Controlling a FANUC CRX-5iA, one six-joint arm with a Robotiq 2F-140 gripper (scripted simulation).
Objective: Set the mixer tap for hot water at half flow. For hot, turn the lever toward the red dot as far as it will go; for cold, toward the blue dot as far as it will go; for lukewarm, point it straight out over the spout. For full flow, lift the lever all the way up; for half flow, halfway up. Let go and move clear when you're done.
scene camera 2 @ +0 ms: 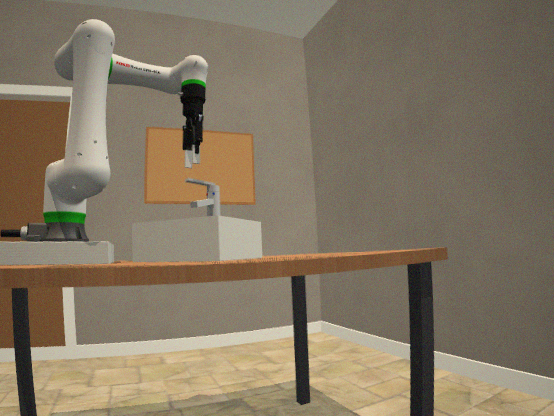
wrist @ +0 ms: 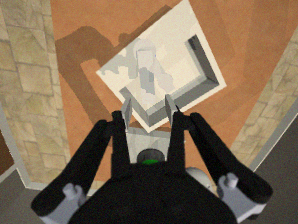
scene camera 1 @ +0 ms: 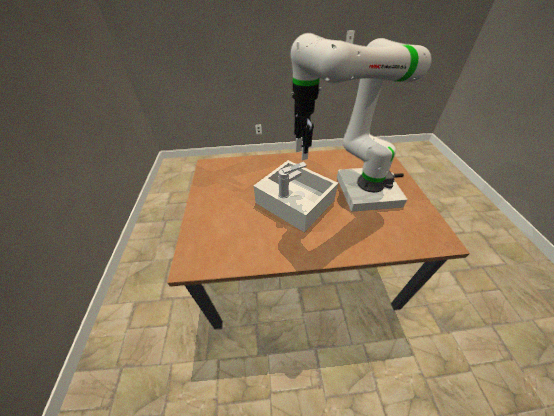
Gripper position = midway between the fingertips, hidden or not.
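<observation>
I can see my own gripper (scene camera 2: 192,165), and the wrist view has the gripper too (wrist: 148,102), as does scene camera 1, where the gripper (scene camera 1: 301,155) also appears. Then there is a white sink block (scene camera 2: 212,238). Scene camera 1 shows me the block (scene camera 1: 311,194) as well.
</observation>
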